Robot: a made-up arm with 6 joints. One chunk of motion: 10 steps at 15 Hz.
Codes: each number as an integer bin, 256 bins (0 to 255) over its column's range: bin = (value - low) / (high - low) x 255, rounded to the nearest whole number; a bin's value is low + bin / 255 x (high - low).
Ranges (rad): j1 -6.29..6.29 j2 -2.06..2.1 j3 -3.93..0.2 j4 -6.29..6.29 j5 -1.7..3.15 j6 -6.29..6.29
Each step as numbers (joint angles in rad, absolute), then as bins.
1 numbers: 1.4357 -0.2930 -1.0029 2.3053 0.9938 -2.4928
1 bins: 157 108 181 174 142 77
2 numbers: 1.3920 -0.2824 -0.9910 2.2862 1.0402 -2.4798
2 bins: 156 109 181 174 144 77
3 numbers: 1.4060 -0.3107 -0.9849 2.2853 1.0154 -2.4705
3 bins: 156 107 182 174 143 77
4 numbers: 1.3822 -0.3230 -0.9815 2.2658 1.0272 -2.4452
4 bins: 156 106 182 173 143 78
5 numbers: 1.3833 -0.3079 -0.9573 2.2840 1.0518 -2.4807
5 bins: 156 107 184 174 145 77
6 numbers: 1.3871 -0.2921 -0.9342 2.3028 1.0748 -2.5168
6 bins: 156 108 185 174 146 76
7 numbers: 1.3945 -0.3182 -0.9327 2.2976 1.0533 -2.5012
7 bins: 156 107 185 174 145 77
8 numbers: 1.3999 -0.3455 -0.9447 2.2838 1.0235 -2.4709
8 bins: 156 105 184 174 143 77
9 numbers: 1.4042 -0.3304 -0.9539 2.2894 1.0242 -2.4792
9 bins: 156 106 184 174 143 77
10 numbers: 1.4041 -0.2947 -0.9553 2.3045 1.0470 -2.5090
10 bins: 156 108 184 174 144 77
